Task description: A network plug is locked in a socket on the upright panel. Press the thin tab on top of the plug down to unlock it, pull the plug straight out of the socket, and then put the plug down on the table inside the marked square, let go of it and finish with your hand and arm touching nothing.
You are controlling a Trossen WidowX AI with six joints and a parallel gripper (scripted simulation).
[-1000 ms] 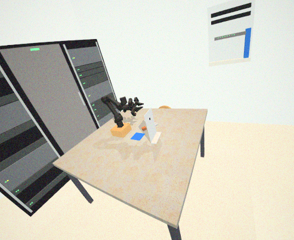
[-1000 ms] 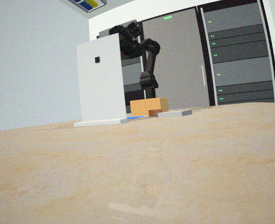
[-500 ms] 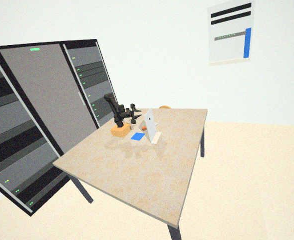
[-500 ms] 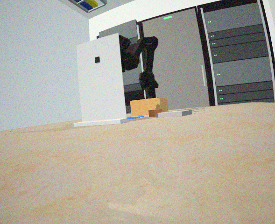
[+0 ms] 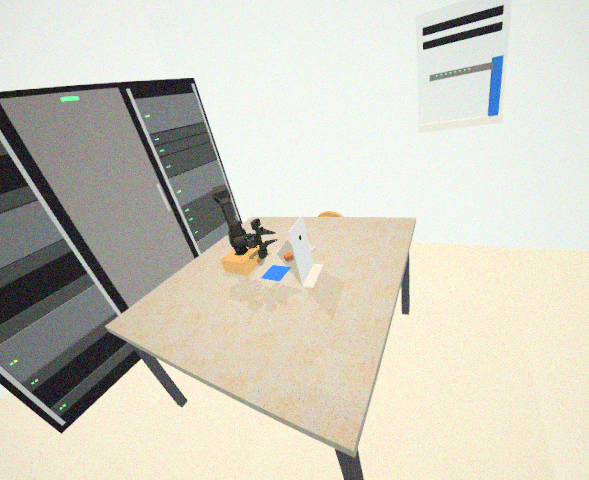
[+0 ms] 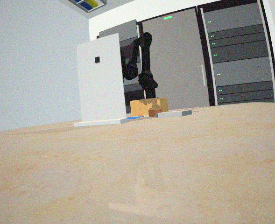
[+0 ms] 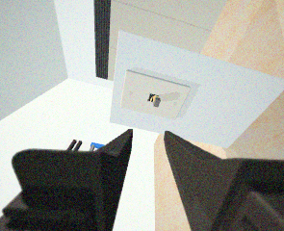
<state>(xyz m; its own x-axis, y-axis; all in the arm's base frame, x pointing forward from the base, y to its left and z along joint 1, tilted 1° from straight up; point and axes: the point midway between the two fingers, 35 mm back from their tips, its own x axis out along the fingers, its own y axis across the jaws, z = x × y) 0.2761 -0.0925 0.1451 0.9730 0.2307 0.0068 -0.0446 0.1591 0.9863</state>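
Now: gripper tip 10 cm short of the network plug and 1 cm above it. The rest, counted from my gripper tip: blue marked square (23 cm below, 8 cm behind, 2 cm to the left); then white upright panel (12 cm ahead, 10 cm below); then flat grey slab (23 cm to the left, 22 cm below, 2 cm ahead).
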